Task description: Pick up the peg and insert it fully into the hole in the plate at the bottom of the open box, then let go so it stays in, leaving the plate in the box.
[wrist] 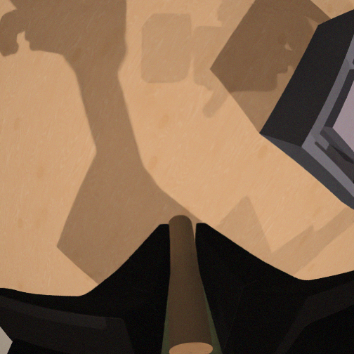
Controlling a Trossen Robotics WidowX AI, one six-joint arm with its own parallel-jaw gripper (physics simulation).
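Observation:
A brown round peg (186,290) stands between the fingers at the bottom middle of the wrist view, its lighter end face toward the camera and its far end just past the fingertips. My gripper (181,232) is shut on the peg, one black finger on each side. The open box (290,90), dark grey with a lighter inner rim, is cut off by the right edge of the view; it is up and to the right of the gripper, apart from it. Part of a pale surface (346,120) shows inside the box. The hole in the plate does not show.
The light wooden table top (40,125) lies below, with broad shadows of the arm on the left and of the box at the upper right. A little green (212,330) shows behind the peg, between the fingers. The box's near corner and walls stand to the right.

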